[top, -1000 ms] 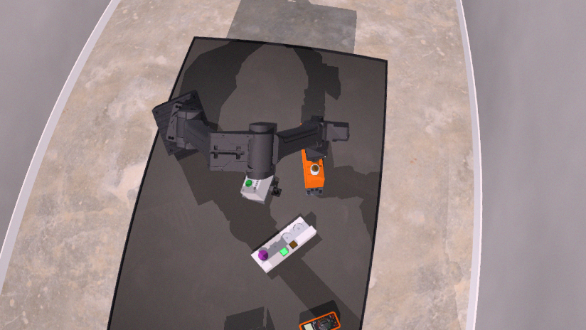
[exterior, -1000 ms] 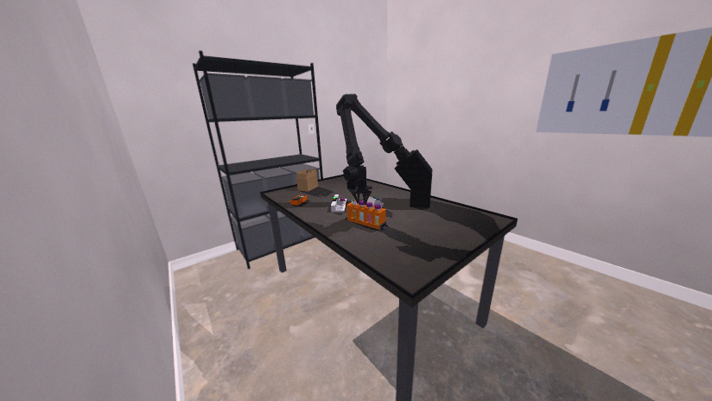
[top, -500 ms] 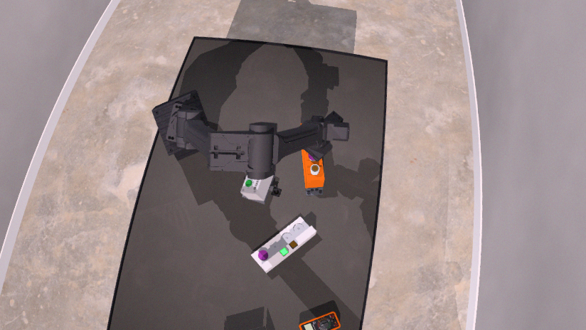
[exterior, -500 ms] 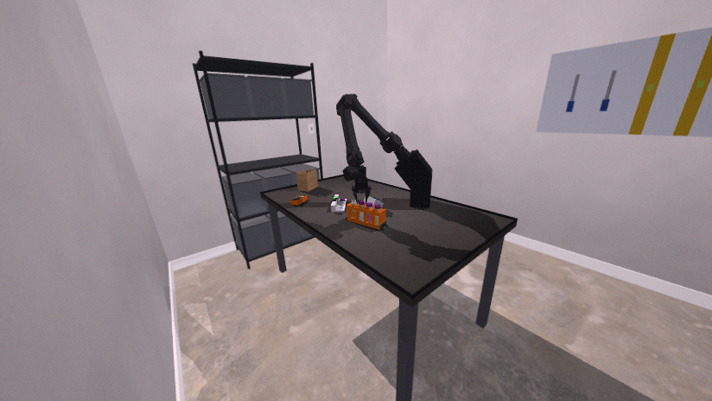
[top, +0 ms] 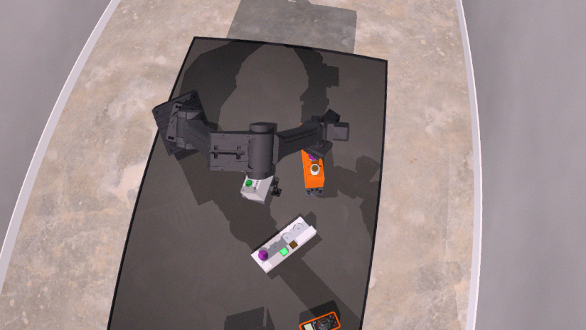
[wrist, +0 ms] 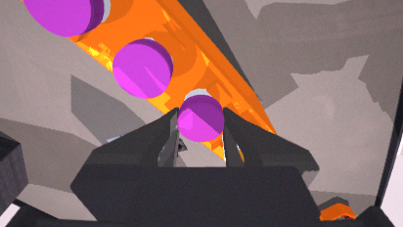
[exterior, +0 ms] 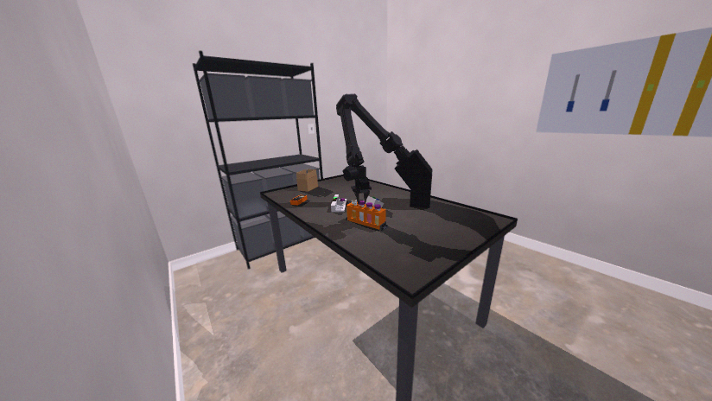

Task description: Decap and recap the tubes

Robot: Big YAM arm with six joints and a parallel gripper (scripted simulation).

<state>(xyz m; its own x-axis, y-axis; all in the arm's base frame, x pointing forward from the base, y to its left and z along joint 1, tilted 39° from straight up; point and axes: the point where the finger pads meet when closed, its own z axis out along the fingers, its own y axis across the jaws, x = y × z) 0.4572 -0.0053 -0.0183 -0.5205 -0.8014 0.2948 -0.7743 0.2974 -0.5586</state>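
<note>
The cap lies 15 cm behind my hand, 34 cm to the right of it and 10 cm below it. Also, from my hand: green key: 21 cm behind, 10 cm to the right, 5 cm below; blue key: 20 cm behind, 6 cm to the right, 5 cm below; key housing: 19 cm behind, 8 cm to the right, 6 cm below.
</note>
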